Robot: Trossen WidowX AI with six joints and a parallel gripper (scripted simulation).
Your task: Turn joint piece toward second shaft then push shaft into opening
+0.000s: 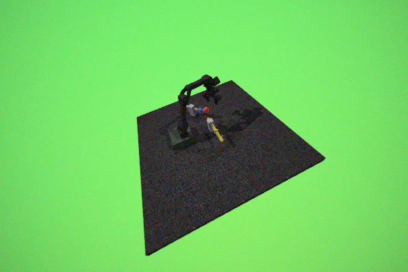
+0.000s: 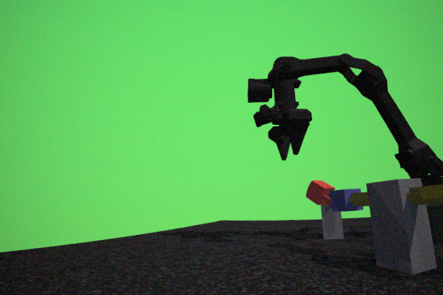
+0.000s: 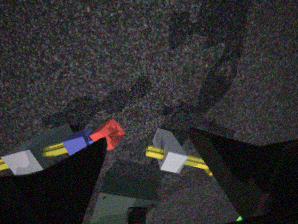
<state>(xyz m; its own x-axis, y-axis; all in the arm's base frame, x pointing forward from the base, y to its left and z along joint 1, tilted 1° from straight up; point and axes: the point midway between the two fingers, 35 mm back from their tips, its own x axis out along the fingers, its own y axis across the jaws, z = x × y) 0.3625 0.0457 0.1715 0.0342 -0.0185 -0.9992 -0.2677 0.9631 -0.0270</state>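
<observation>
The red joint piece lies 60 mm behind my gripper tip, 60 mm to the left of it and 90 mm below it.
</observation>
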